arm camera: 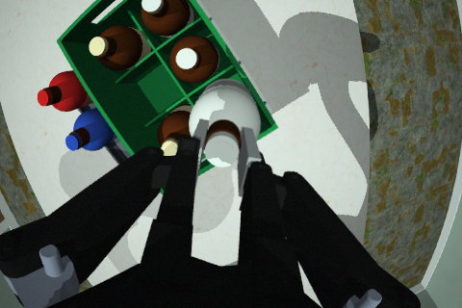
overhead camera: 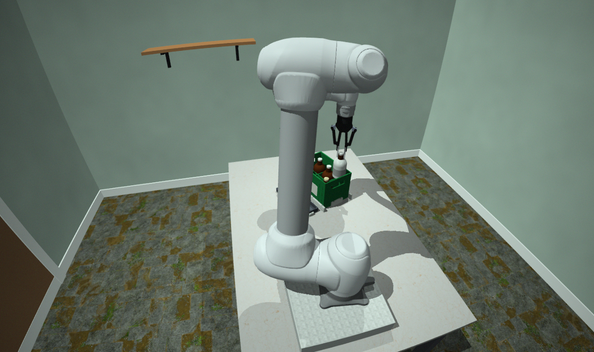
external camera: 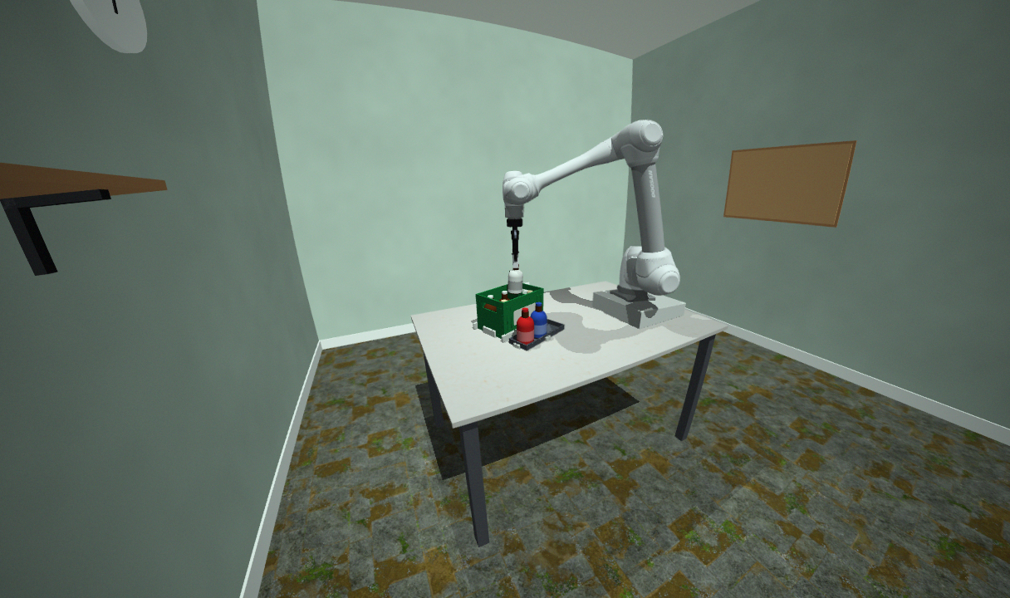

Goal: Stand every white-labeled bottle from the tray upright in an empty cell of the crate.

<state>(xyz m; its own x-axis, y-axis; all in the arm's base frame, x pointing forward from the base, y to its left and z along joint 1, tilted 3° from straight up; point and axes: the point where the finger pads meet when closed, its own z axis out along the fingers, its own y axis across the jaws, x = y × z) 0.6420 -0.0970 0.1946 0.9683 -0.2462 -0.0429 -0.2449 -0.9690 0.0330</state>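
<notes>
The white-labeled bottle is 9 cm below my hand. Also, from my hand: blue bottle (24 cm to the left, 22 cm below, 3 cm behind); then red bottle (29 cm to the left, 22 cm below, 5 cm ahead); then green crate (22 cm below, 8 cm to the left, 5 cm ahead).
</notes>
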